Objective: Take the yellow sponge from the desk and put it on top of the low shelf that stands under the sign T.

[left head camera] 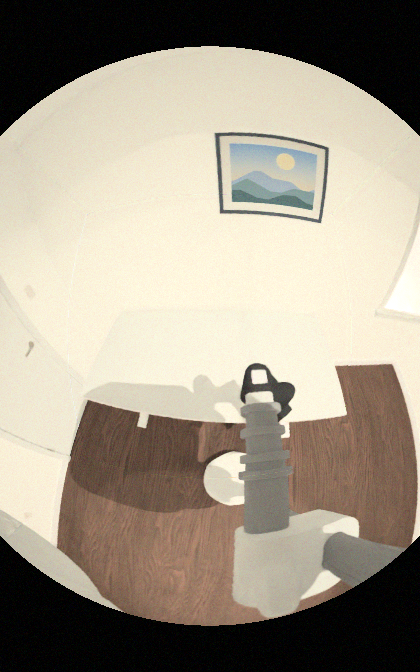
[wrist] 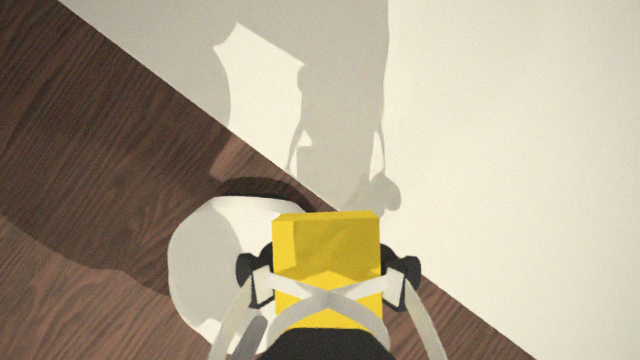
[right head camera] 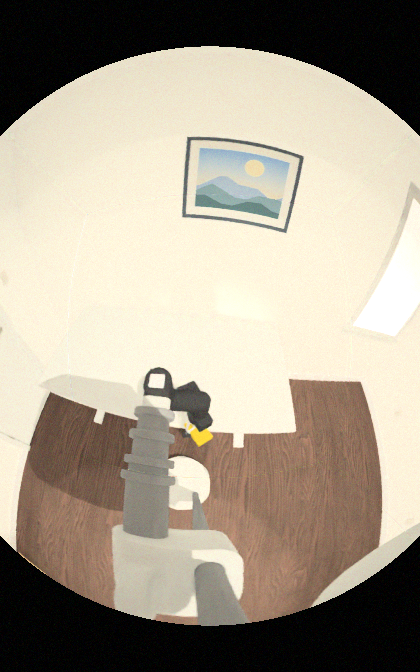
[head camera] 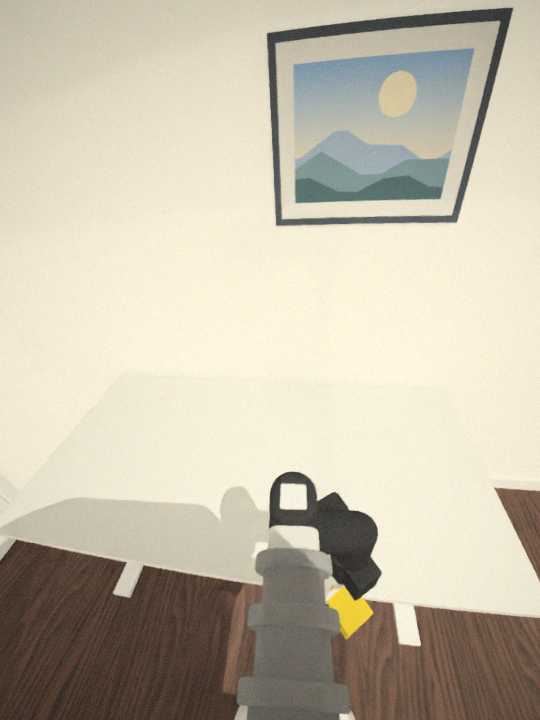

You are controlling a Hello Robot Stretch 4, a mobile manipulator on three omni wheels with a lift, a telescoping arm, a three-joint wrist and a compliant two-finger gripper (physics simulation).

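Places are measured from the robot's base along level axes (x ahead, y left, z up), in centimetres.
Pixels of known places: gripper, fingertip midpoint: (wrist: 328,263) (head camera: 336,596).
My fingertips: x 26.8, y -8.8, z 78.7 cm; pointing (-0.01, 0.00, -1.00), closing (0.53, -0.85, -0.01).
Observation:
Behind a point stands the place of what it marks.
The yellow sponge (head camera: 352,611) @[x 23.5, y -11.0, z 83.3 cm] (right head camera: 201,436) (wrist: 330,242) @[x 28.9, y -7.6, z 83.4 cm] is held between the two dark fingertips of my gripper (wrist: 328,263) @[x 26.8, y -8.8, z 78.7 cm], one pressed on each side. My gripper is shut on it. The sponge is above the front edge of the white desk (head camera: 191,430) @[x 78.3, y 39.8, z 69.3 cm] (left head camera: 165,350) (right head camera: 250,360) (wrist: 500,150) @[x 43.3, y -18.2, z 69.3 cm], partly over the floor in the wrist view. In the left head camera view the arm hides the sponge. The low shelf and the sign T do not show in these views.
My telescoping arm (head camera: 295,633) @[x 14.5, y -0.3, z 120.7 cm] (left head camera: 266,465) (right head camera: 148,465) reaches over the desk's front edge. My round white base (left head camera: 225,477) (right head camera: 192,482) (wrist: 200,260) @[x -2.4, y 10.8, z 18.7 cm] stands on the dark wood floor before the desk. A framed mountain picture (head camera: 372,168) @[x 104.9, y -23.1, z 149.8 cm] (left head camera: 270,185) (right head camera: 240,190) hangs on the wall behind.

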